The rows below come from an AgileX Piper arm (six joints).
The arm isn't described. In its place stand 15 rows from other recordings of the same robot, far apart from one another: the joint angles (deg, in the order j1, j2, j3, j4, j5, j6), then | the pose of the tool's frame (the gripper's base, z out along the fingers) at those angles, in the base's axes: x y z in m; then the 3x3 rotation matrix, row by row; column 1 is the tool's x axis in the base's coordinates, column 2 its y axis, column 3 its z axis.
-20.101, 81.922, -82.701, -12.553, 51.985, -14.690 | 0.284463 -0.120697 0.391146; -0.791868 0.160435 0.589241; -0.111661 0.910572 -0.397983; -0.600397 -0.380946 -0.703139
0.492, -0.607, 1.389, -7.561, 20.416, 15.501 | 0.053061 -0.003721 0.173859; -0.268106 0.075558 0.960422; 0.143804 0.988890 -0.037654; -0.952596 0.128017 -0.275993
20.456, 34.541, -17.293, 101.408, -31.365, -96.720 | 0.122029 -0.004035 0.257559; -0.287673 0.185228 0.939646; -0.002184 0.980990 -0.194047; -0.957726 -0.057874 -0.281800
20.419, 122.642, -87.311, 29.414, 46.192, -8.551 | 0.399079 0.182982 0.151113; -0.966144 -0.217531 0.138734; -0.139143 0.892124 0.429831; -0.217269 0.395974 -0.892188
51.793, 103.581, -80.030, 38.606, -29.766, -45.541 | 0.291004 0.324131 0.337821; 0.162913 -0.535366 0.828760; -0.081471 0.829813 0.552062; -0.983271 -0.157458 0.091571
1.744, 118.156, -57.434, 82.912, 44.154, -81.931 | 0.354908 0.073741 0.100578; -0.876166 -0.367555 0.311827; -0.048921 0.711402 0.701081; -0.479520 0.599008 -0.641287
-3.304, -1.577, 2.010, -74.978, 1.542, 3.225 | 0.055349 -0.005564 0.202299; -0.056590 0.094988 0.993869; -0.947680 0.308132 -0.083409; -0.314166 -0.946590 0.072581
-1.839, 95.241, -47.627, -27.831, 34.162, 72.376 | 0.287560 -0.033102 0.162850; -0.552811 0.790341 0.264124; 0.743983 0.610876 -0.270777; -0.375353 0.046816 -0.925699
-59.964, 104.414, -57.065, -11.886, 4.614, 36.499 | 0.183907 -0.321087 0.167817; 0.031388 0.944218 0.327822; 0.778854 0.182451 -0.600082; -0.626419 0.274161 -0.729681
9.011, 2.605, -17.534, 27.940, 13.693, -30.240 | 0.035455 0.015842 0.292774; 0.147213 -0.256893 0.955162; -0.028937 0.964151 0.263771; -0.988681 -0.066470 0.134502
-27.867, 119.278, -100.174, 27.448, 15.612, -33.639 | 0.447329 -0.223749 0.268204; -0.457473 0.313143 0.832262; 0.103877 0.948354 -0.299724; -0.883135 -0.050663 -0.466374
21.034, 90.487, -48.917, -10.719, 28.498, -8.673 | 0.277585 0.098092 0.191395; -0.701526 -0.568385 0.429882; -0.601633 0.795679 0.070232; -0.381967 -0.209362 -0.900149
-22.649, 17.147, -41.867, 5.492, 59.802, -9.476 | 0.027791 -0.003440 0.341246; -0.494977 0.261613 0.828587; 0.080413 0.963298 -0.256108; -0.865177 -0.060138 -0.497848
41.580, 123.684, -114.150, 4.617, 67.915, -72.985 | 0.345512 0.315618 0.252157; 0.413440 -0.893320 0.176203; -0.895530 -0.363960 0.256044; -0.164598 -0.263654 -0.950470
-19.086, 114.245, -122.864, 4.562, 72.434, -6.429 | 0.415002 -0.136292 0.367443; -0.830346 0.216644 0.513411; 0.194438 0.976067 -0.097404; -0.522226 0.018947 -0.852597
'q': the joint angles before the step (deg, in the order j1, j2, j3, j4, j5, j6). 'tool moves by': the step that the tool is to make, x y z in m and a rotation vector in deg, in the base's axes. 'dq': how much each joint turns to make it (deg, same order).
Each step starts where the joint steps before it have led.
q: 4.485 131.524 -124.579 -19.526 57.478 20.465
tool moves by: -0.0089 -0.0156 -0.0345 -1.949 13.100 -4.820
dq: -1.263 3.212 0.009 -0.841 10.615 -0.004
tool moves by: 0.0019 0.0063 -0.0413 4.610 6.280 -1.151
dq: -0.078 4.315 0.067 5.082 1.688 -0.098
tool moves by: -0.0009 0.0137 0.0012 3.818 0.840 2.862
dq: 0.818 -0.098 -0.421 4.509 0.496 -3.006
